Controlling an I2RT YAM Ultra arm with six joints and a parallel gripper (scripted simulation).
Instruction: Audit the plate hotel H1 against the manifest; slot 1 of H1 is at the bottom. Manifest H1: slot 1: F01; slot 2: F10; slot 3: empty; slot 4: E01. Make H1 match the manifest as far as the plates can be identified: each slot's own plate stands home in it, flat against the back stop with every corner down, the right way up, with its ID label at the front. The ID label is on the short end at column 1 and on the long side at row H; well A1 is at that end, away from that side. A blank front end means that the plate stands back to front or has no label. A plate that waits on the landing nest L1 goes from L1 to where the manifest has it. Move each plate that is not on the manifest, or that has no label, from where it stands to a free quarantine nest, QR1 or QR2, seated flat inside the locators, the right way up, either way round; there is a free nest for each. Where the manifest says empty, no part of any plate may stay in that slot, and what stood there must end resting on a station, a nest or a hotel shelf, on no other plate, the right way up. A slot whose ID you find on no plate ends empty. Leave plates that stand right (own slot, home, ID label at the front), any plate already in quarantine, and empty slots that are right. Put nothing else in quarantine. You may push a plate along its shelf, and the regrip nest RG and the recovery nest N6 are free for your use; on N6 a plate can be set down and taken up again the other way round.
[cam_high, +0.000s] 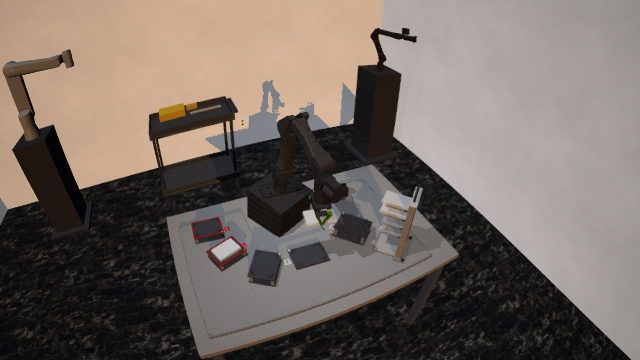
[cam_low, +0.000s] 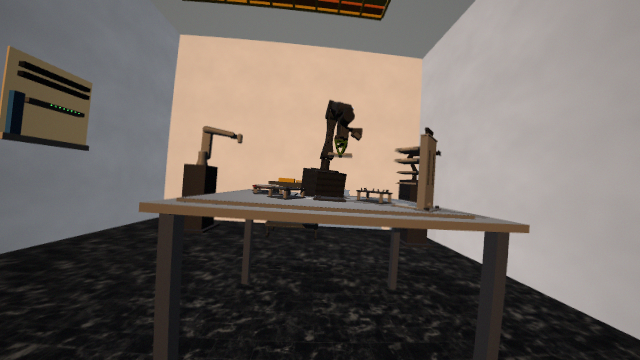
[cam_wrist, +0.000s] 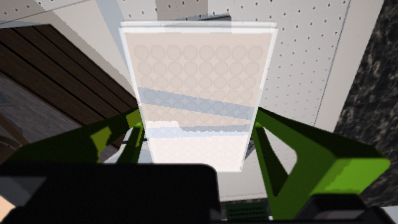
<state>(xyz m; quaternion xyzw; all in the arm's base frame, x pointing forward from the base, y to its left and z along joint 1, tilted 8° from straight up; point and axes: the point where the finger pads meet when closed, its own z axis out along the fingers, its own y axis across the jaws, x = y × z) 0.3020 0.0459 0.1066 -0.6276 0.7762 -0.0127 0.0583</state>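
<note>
Now: hand 220 mm to the right of the dark regrip nest, 190 mm above it and 50 mm past it. Also, from my hand: white plate (right at my hand); N6 tag (240 mm below, 150 mm to the right, 10 mm behind); RG tag (240 mm below, 150 mm to the left, 130 mm behind).
</note>
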